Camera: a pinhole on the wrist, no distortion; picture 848 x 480 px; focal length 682.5 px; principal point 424.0 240.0 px. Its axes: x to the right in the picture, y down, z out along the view. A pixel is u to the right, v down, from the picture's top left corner.
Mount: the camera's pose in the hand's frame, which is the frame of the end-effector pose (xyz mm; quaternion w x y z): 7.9 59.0 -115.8 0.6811 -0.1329 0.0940 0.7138
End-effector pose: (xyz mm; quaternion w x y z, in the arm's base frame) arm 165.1 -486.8 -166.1 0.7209 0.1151 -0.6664 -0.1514
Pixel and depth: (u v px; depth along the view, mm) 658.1 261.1 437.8
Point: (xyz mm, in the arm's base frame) -64.8 -149.6 -55.5
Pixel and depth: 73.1 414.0 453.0
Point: -225.0 -449.4 -260.1
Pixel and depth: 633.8 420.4 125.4
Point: 182.3 -350.8 -149.8
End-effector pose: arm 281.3 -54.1 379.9 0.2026 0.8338 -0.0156 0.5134
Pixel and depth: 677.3 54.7 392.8
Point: 427.4 -414.5 474.1
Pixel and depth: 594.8 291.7 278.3
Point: 322.2 -298.3 370.9
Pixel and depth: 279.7 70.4 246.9
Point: 403.2 -175.8 403.5
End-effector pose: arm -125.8 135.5 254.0 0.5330 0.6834 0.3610 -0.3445
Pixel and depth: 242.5 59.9 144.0
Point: -49.1 94.6 248.2
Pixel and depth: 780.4 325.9 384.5
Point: 139.2 -114.6 456.1
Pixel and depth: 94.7 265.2 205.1
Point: -114.2 22.3 254.3
